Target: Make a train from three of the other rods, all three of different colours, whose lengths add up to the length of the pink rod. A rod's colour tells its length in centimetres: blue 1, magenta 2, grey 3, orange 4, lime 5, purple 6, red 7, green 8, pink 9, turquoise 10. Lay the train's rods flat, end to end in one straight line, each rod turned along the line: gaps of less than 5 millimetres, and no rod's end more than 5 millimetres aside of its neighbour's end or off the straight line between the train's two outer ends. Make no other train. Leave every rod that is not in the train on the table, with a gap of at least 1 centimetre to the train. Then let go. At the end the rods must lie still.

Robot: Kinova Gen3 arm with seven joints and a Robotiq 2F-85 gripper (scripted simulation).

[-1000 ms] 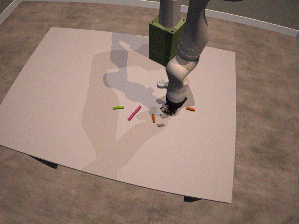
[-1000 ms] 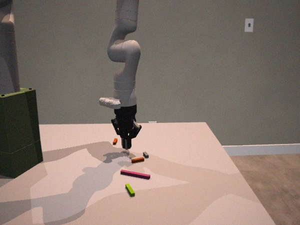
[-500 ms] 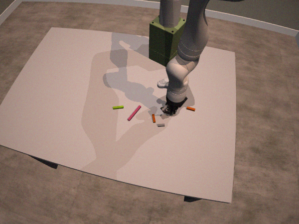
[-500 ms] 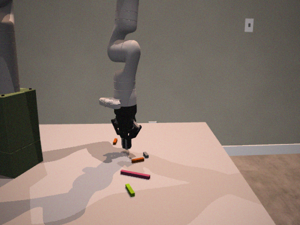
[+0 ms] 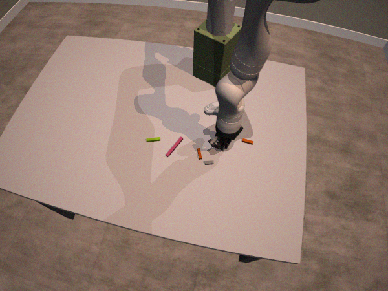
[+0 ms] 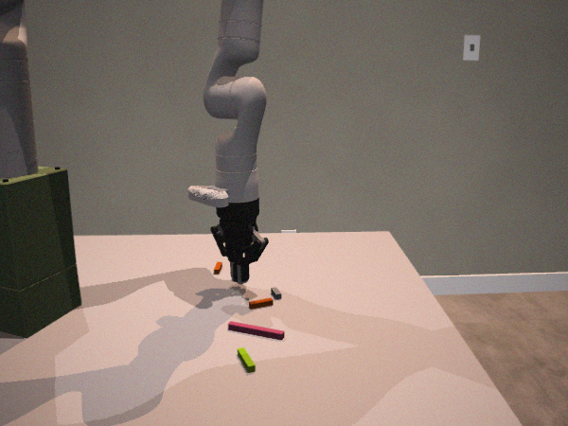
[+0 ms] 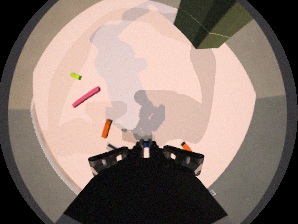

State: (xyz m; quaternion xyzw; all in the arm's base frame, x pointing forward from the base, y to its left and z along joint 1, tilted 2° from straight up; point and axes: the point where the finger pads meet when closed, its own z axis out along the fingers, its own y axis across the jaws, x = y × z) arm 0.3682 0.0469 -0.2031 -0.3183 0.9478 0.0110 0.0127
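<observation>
My hand is 60 mm short of the grey rod, 50 mm to the left of it and 30 mm above it. The rest, counted from my hand: pink rod: 10 mm ahead, 170 mm to the right, 30 mm below; then lime rod: 20 mm behind, 250 mm to the right, 30 mm below; then blue rod: 10 mm below.
</observation>
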